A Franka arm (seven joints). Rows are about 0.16 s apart.
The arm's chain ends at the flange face. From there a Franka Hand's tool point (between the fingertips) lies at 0.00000 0.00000 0.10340 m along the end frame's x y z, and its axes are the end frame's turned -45 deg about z.
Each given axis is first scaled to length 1.
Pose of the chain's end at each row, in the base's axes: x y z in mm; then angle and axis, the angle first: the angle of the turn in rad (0 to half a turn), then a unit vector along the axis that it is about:
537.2 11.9 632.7 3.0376 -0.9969 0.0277 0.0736
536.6 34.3 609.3 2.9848 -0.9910 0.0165 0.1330
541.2 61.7 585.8 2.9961 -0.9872 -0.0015 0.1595
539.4 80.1 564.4 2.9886 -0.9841 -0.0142 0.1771
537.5 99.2 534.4 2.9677 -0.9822 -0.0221 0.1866
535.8 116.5 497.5 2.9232 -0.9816 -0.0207 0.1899
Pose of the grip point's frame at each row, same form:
522.4 23.0 531.0 2.9892 -0.9331 -0.3565 0.0482
509.8 50.8 510.8 2.8948 -0.9261 -0.3657 0.0932
508.8 76.4 488.7 2.8848 -0.9166 -0.3813 0.1201
503.3 95.1 468.7 2.8643 -0.9098 -0.3923 0.1352
499.5 115.9 439.7 2.8377 -0.9060 -0.3994 0.1401
497.2 137.7 403.9 2.7940 -0.9073 -0.3984 0.1347

